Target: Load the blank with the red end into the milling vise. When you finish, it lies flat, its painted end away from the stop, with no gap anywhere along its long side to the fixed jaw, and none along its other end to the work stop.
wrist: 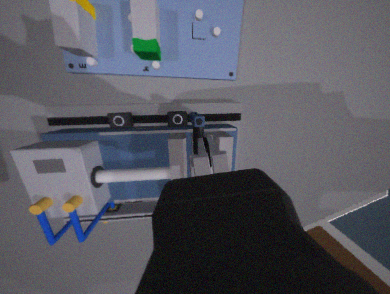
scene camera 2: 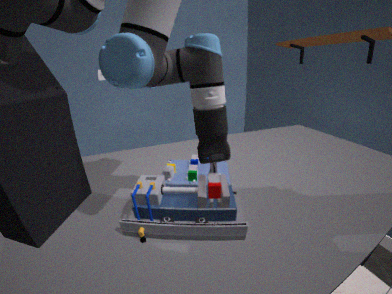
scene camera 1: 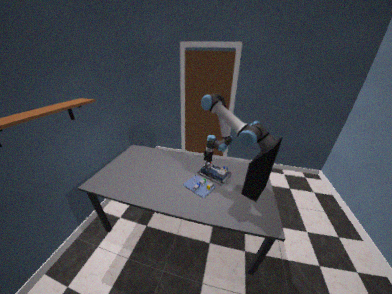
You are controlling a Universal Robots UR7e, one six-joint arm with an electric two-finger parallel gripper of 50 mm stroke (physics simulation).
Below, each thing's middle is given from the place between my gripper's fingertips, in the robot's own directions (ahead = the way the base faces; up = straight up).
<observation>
My hand is 150 mm past the grey rail (scene camera 2: 125, 225), 60 mm above it and 30 mm to the left of it. Also, from my hand: light blue tray (scene camera 2: 181, 166) (160 mm to the left, 100 mm ahead, 90 mm below).
</observation>
